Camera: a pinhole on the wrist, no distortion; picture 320 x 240 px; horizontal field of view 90.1 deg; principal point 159.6 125.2 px. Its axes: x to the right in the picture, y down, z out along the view. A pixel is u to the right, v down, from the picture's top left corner.
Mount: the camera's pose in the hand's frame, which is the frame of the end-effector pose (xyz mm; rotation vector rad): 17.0 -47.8 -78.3 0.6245 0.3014 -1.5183
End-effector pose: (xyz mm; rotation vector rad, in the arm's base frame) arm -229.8 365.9 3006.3 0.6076 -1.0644 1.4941
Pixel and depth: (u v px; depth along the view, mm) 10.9 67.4 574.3
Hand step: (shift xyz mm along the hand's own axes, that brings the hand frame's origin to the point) -327.7 92.1 643.2
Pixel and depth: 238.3 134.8 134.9
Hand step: 2.5 -178.1 -4.2
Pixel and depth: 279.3 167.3 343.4
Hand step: 53.3 -457.1 75.0
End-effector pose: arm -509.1 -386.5 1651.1 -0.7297 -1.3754 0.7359
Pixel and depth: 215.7 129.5 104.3
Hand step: 1.5 -136.1 -13.5
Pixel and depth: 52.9 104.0 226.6
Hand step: -64.8 -45.4 183.4
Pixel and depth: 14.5 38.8 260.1
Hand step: -184.4 13.6 236.3
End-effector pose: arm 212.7 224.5 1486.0 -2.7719 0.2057 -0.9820
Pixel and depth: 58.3 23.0 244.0
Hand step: -191.9 -44.3 175.1
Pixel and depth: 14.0 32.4 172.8
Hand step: -123.6 -6.1 129.7
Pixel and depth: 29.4 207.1 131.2
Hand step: 51.5 -35.6 100.1
